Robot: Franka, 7 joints.
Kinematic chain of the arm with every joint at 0, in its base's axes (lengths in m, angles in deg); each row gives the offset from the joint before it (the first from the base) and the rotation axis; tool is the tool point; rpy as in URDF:
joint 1: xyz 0 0 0.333 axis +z
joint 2: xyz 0 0 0 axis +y
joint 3: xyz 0 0 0.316 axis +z
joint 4: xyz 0.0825 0 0 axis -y
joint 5: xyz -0.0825 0 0.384 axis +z
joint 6: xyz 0 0 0 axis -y
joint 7: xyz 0.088 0 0 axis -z
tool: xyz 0 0 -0.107 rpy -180 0 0
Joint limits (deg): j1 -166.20..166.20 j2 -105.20..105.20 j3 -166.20..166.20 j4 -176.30..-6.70 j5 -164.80..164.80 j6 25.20..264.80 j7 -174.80..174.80
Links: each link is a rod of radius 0.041 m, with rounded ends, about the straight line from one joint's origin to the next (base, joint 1, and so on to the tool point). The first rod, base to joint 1, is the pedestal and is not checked.
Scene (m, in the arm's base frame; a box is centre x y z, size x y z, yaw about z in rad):
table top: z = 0
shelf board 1: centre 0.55 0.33 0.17 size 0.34 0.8 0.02 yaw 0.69
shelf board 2: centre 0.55 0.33 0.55 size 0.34 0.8 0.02 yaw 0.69
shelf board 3: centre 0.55 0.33 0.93 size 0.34 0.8 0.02 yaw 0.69
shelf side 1: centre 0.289 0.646 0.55 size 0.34 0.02 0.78 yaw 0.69
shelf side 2: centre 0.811 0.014 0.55 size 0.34 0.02 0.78 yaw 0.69
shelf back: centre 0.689 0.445 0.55 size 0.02 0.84 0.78 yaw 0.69
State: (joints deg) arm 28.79 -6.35 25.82 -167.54 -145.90 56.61 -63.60
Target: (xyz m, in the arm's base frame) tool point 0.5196 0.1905 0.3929
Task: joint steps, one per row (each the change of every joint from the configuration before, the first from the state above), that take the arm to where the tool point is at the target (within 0.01 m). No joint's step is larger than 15 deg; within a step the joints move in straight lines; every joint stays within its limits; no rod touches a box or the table.
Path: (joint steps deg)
1: -4.53 6.10 -4.43 11.49 -1.19 3.12 0.00
2: -4.52 6.10 -4.44 11.48 -1.19 3.13 0.00
3: -4.53 6.11 -4.43 11.49 -1.18 3.12 0.00

